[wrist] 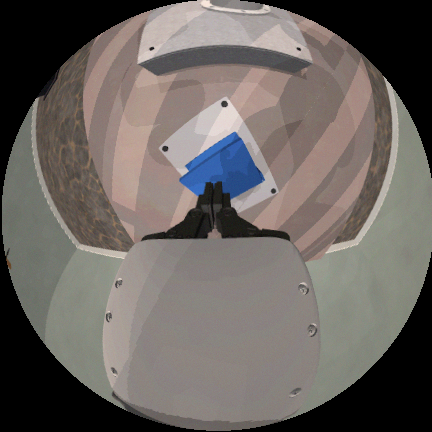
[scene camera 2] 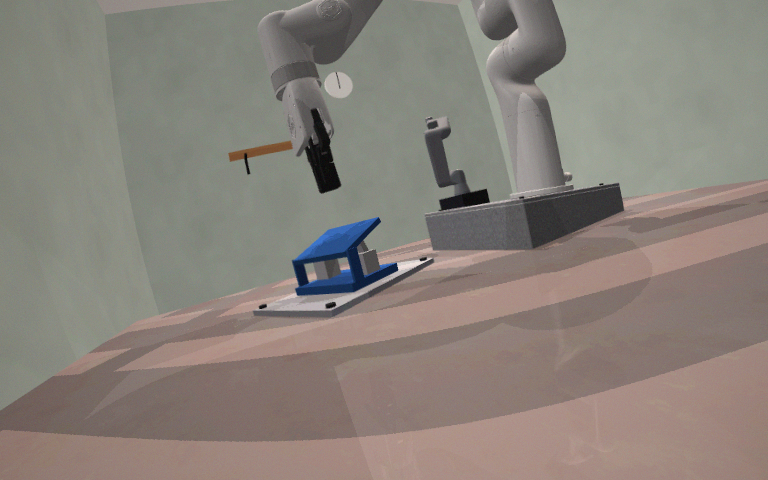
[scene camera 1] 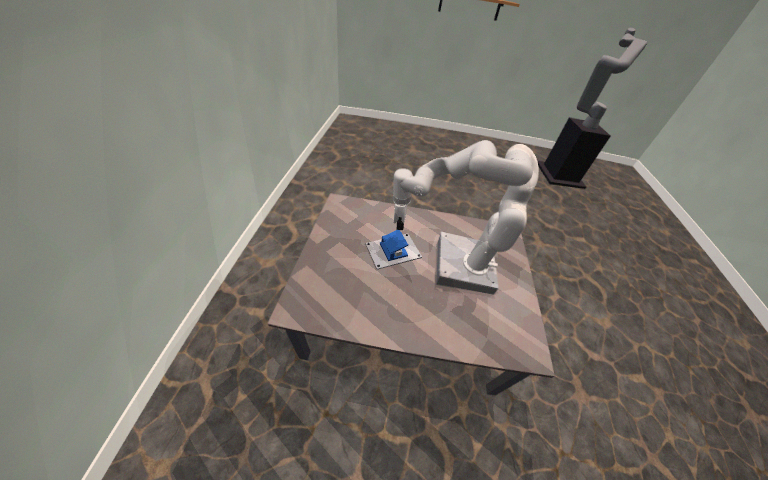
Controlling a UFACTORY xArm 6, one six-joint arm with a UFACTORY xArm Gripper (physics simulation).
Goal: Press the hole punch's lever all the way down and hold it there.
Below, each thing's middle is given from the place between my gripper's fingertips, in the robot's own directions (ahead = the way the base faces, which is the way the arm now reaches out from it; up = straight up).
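Light plate [scene camera 2: 324, 305]: 14 cm below my hand, 1 cm to the left of it, 1 cm ahead of it. Relative to the hole punch lever [scene camera 2: 333, 244], my hand is 1 cm to the right, 1 cm short of it and 8 cm above it.
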